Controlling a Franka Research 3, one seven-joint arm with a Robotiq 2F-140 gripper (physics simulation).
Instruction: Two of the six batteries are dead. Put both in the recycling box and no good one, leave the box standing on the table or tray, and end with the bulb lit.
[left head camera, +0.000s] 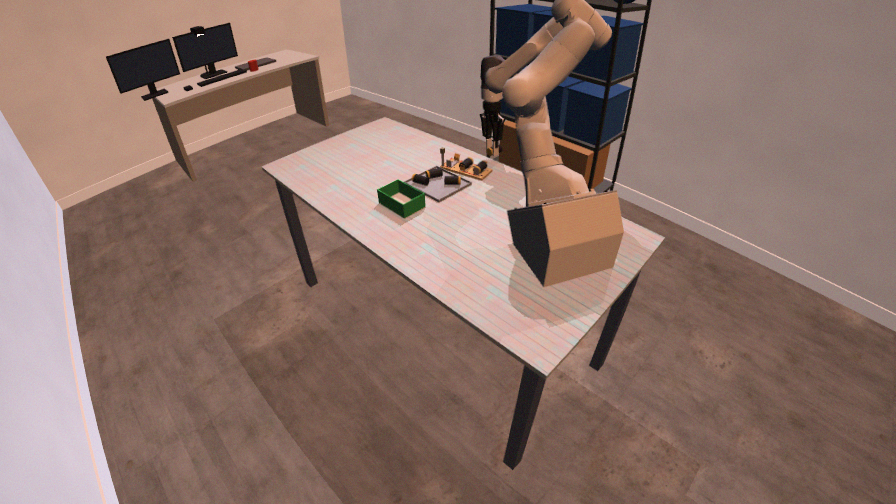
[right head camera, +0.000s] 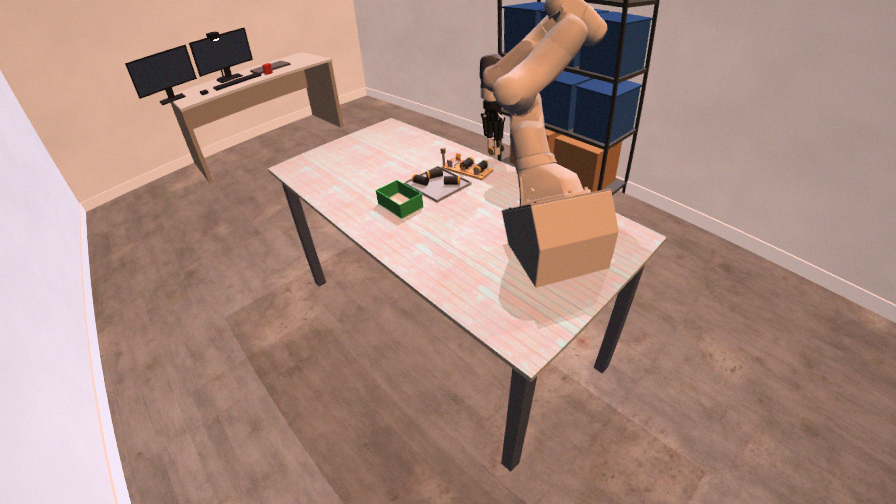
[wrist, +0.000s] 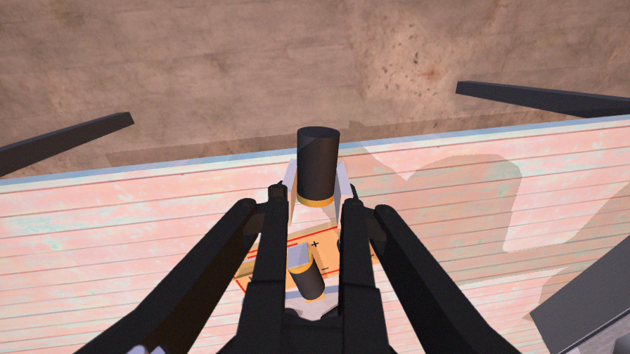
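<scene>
My gripper (left head camera: 492, 145) (right head camera: 494, 144) (wrist: 316, 173) is shut on a black battery (wrist: 317, 162) with an orange band, held upright above the table's far edge, behind the board. The orange circuit board (left head camera: 463, 172) (right head camera: 463, 172) (wrist: 327, 260) bears two black batteries, one (left head camera: 466, 162) (right head camera: 466, 162) left of the other (left head camera: 480, 166) (right head camera: 481, 166). Three more batteries (left head camera: 421, 179) (left head camera: 433, 172) (left head camera: 452, 179) lie on the grey tray (left head camera: 439, 192) (right head camera: 438, 193). The green recycling box (left head camera: 391, 203) (right head camera: 389, 203) stands on the table before the tray. A small post (left head camera: 442, 155) (right head camera: 442, 155) stands at the board's left end; whether the bulb is lit cannot be told.
The arm's large angular base housing (left head camera: 582, 238) (right head camera: 573, 238) stands at the table's right end. A shelf rack (left head camera: 606, 106) (right head camera: 612, 106) with blue bins stands behind the table. A desk (left head camera: 238, 78) (right head camera: 250, 81) with two monitors stands at the back left.
</scene>
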